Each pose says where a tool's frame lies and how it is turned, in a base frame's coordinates. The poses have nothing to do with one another.
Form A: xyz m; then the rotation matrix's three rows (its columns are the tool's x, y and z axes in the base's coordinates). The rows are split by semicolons.
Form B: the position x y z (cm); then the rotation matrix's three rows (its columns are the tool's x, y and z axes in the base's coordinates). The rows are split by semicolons. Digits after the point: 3 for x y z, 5 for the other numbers.
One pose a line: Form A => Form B
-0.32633, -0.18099, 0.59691; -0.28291, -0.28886, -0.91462; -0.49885, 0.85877, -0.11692; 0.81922, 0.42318, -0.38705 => -32.633, -18.099, 59.691; -0.28291, -0.28886, -0.91462; -0.49885, 0.85877, -0.11692; 0.81922, 0.42318, -0.38705
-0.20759, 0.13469, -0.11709; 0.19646, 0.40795, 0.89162; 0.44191, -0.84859, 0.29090; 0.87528, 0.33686, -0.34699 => -20.759, 13.469, -11.709; 0.19646, 0.40795, 0.89162; 0.44191, -0.84859, 0.29090; 0.87528, 0.33686, -0.34699
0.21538, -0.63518, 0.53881; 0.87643, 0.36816, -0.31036; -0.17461, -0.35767, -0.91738; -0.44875, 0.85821, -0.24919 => 21.538, -63.518, 53.881; 0.87643, 0.36816, -0.31036; -0.17461, -0.35767, -0.91738; -0.44875, 0.85821, -0.24919
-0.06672, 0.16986, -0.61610; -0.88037, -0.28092, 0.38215; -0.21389, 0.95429, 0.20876; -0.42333, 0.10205, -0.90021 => -6.672, 16.986, -61.610; -0.88037, -0.28092, 0.38215; -0.21389, 0.95429, 0.20876; -0.42333, 0.10205, -0.90021
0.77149, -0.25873, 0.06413; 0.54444, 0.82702, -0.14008; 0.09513, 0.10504, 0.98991; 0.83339, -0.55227, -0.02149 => 77.149, -25.873, 6.413; 0.54444, 0.82702, -0.14008; 0.09513, 0.10504, 0.98991; 0.83339, -0.55227, -0.02149
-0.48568, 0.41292, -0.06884; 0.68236, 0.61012, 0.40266; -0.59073, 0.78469, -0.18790; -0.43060, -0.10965, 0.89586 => -48.568, 41.292, -6.884; 0.68236, 0.61012, 0.40266; -0.59073, 0.78469, -0.18790; -0.43060, -0.10965, 0.89586
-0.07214, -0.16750, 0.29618; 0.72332, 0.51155, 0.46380; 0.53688, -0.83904, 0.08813; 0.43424, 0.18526, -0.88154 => -7.214, -16.750, 29.618; 0.72332, 0.51155, 0.46380; 0.53688, -0.83904, 0.08813; 0.43424, 0.18526, -0.88154
